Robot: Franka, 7 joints.
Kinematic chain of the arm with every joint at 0, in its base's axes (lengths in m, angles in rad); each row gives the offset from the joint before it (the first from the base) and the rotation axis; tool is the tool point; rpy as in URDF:
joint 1: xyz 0 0 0.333 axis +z
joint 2: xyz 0 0 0 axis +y
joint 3: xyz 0 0 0.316 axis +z
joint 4: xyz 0.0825 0 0 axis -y
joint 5: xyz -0.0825 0 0.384 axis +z
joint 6: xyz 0 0 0 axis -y
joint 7: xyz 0.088 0 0 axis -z
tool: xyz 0 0 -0.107 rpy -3.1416 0 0
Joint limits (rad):
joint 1: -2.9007..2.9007
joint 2: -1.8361..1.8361
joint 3: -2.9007..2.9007
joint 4: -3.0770..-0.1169
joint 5: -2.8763..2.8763
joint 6: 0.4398..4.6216
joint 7: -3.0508..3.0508
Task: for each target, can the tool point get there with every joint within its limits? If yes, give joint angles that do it. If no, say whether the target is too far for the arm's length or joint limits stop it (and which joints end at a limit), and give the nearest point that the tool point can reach.
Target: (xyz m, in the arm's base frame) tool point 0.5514 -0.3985 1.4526
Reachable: no: too far | nearest point 0.3611 -0.2610 1.0662 | short by 0.452 m
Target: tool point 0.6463 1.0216 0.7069
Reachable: no: too far | nearest point 0.4382 0.6926 0.5865 | short by 0.407 m
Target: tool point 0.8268 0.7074 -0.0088
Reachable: no: too far | nearest point 0.6219 0.5321 0.0759 | short by 0.283 m
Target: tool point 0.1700 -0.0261 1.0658
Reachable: yes | joints 0.3290 -0.1333 -0.2789 -0.9672 0.0595 4.1385 -1.7513
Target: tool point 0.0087 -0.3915 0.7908
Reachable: yes | joints -1.4036 -0.4655 0.0880 -1.8426 1.9040 3.3825 0.8614
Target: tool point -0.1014 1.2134 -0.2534
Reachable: no: too far | nearest point -0.0644 0.7702 -0.0392 | short by 0.494 m
